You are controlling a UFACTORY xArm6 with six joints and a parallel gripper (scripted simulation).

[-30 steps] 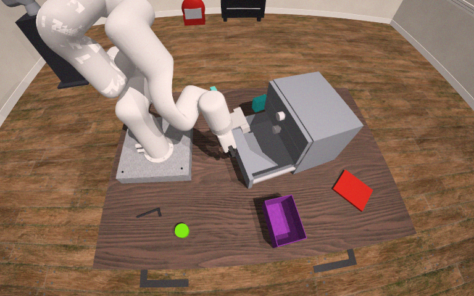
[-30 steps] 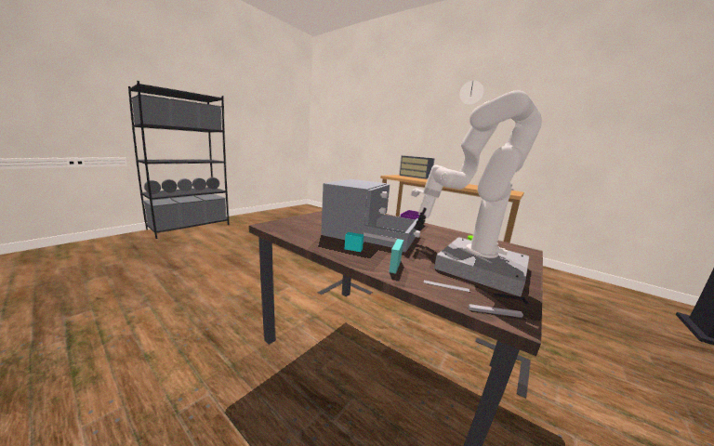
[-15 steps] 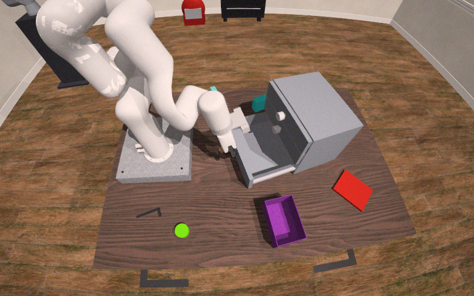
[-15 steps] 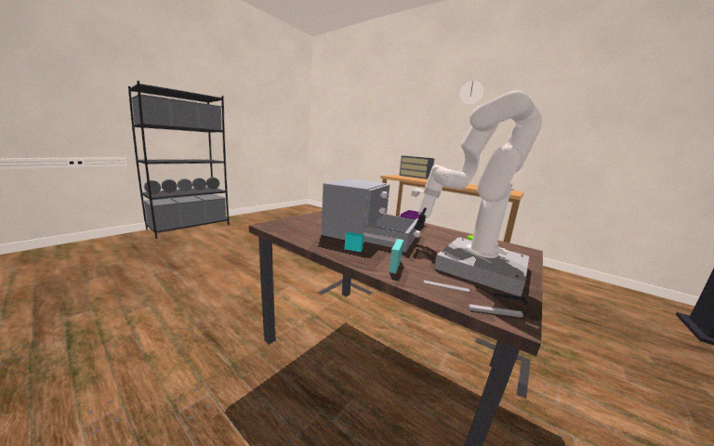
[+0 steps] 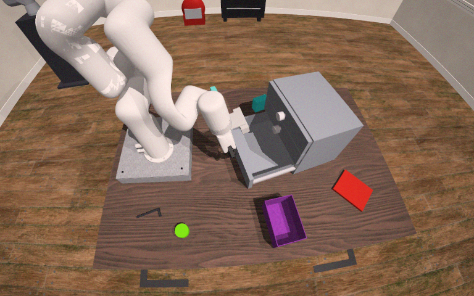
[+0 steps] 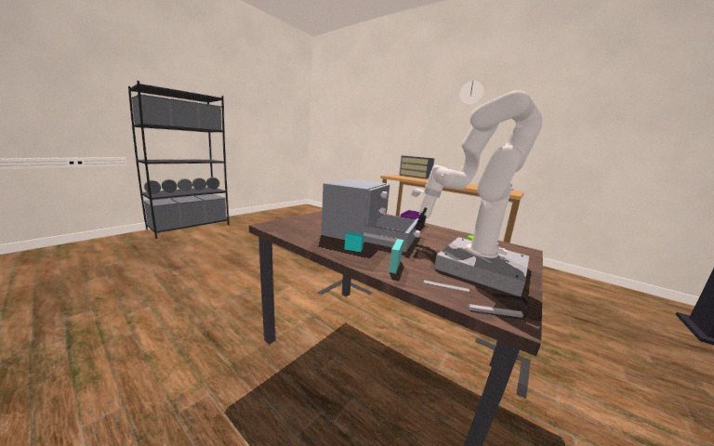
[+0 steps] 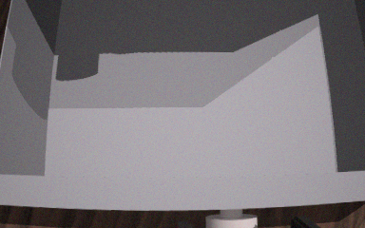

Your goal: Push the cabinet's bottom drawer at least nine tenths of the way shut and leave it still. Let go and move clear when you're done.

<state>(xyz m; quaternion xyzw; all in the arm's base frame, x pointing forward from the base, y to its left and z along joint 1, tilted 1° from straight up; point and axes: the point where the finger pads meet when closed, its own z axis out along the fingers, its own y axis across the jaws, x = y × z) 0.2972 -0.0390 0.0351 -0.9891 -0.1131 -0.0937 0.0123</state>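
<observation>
My gripper is now 13 cm short of the bottom drawer, 7 cm above it and 3 cm to the right of it. Also, from my hand: purple bin 29 cm to the right, 16 cm ahead, 8 cm below; then teal cube 29 cm to the left, 18 cm ahead, 6 cm below; then red flat block 51 cm ahead, 20 cm to the right, 9 cm below.
</observation>
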